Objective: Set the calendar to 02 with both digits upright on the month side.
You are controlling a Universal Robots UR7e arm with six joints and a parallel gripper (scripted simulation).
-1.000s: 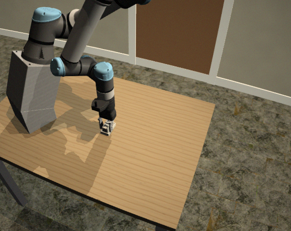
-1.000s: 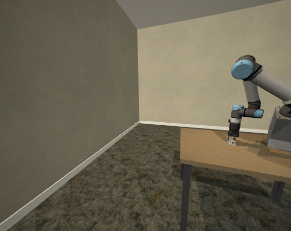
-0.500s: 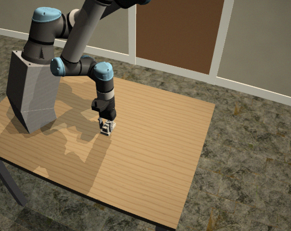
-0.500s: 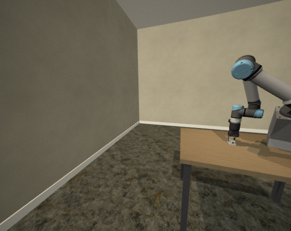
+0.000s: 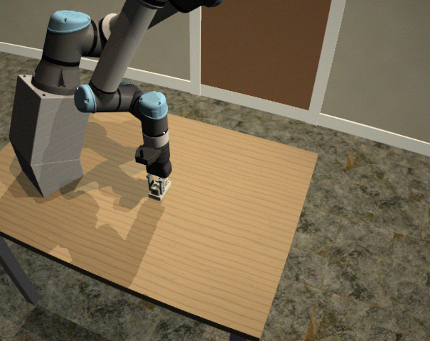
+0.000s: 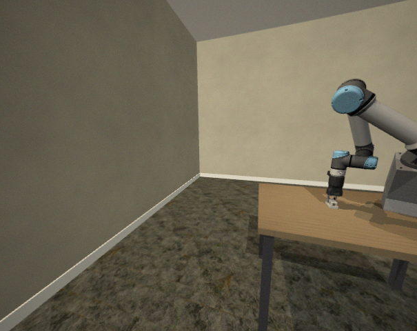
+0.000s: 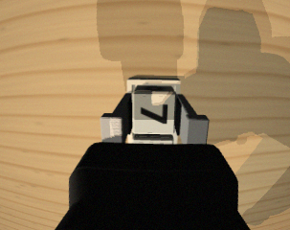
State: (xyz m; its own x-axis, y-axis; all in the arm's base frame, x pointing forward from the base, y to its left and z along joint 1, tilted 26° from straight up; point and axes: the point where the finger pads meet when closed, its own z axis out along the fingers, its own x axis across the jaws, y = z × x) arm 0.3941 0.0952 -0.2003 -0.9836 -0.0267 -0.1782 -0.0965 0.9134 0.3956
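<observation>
Right now the digit cube is 1 cm below my hand. Also, from my hand: calendar tray (2 cm to the left, 3 cm below).
</observation>
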